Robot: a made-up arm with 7 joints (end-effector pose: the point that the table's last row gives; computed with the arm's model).
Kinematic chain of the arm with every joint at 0, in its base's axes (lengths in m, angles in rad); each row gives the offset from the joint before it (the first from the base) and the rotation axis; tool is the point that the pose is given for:
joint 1: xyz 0 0 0.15 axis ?
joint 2: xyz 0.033 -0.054 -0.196 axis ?
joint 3: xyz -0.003 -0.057 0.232 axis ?
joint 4: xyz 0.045 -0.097 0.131 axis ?
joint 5: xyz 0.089 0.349 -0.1 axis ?
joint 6: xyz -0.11 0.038 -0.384 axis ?
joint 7: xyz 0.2 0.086 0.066 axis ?
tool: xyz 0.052 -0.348 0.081
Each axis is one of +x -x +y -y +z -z.
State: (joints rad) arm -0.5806 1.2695 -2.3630 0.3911 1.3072 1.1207 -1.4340
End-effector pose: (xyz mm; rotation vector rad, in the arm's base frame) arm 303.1 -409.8 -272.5 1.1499 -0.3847 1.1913
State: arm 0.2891 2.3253 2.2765 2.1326 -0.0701 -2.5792 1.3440
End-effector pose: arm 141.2 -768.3 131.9 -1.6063 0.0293 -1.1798
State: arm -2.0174 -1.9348 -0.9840 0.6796 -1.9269 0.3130 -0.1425
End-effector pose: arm -197.2 228.3 187.2 -0.8474 -0.3610 -2.1063
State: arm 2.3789 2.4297 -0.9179 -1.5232 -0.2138 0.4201 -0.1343
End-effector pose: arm -400.0 -325.9 263.6 -0.6845 0.9369 -1.2928
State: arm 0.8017 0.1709 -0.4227 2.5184 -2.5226 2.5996 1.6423
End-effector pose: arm -192.7 54.6 178.7 1.8064 -2.1941 -0.1456
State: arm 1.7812 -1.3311 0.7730 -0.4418 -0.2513 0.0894 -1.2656
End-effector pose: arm 674.2 -256.8 164.0 -2.2809 0.6972 -0.7211
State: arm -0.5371 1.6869 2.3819 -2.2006 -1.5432 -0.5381 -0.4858
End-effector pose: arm -180.6 -712.2 -312.4 1.2461 -1.7302 -1.4208
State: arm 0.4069 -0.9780 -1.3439 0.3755 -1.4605 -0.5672 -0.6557
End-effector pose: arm -176.1 -418.6 -204.0 0.8580 -2.3143 -1.8008
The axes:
joint 1: -x
joint 2: -y
joint 3: +x
joint 4: +y
joint 5: -z
joint 6: -y
joint 7: +x

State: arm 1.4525 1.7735 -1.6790 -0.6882 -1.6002 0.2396 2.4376
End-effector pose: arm 117.6 -1.6 832.2 -1.2665 0.0254 0.0658
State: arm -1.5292 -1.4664 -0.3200 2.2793 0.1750 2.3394 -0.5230
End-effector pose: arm 946.3 45.4 483.7 0.5493 0.3609 1.4350
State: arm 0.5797 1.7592 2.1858 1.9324 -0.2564 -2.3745 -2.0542
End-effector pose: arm -231.1 -1288.7 -250.4 0.6143 -0.3632 -0.6731
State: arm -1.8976 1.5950 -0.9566 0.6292 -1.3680 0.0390 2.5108
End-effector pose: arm 361.2 716.0 318.6 -2.6695 0.4019 -0.6764
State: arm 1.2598 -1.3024 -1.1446 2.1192 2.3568 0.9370 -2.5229
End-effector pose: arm 63.6 81.9 485.5 -1.1807 0.6256 -0.7961
